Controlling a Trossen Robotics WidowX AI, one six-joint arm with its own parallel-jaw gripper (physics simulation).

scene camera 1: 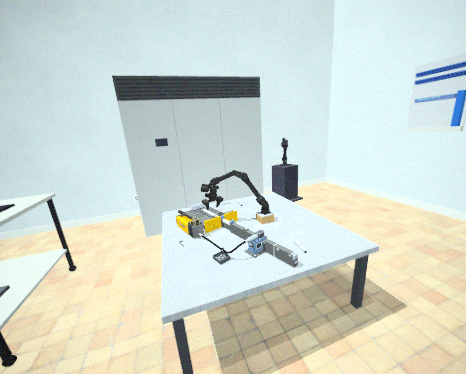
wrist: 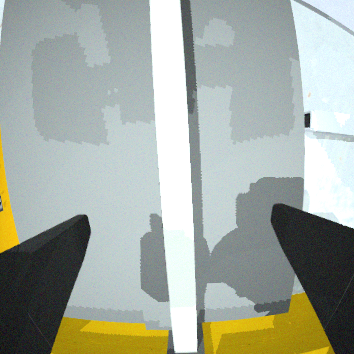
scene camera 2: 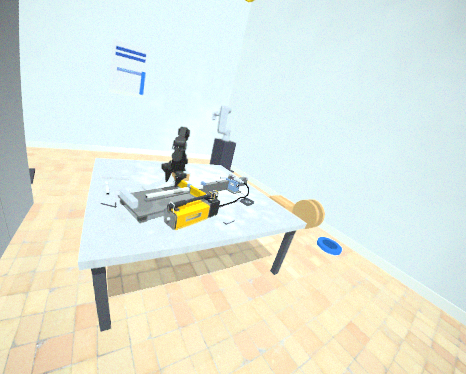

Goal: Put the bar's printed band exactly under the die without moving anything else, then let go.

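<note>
A long white bar lies along the grey conveyor bed. In the wrist view one end reaches the gap between the yellow plates. No printed band can be made out on it. The blue die unit stands farther along the grey rail, away from the gripper; the die itself is too small to tell. My gripper is open and empty above the conveyor bed, with the bar running between its fingertips in the wrist view.
Yellow plates flank the rail's start. A yellow motor housing is beside the bed. A black cable runs near a small control box. Hex keys lie on the table.
</note>
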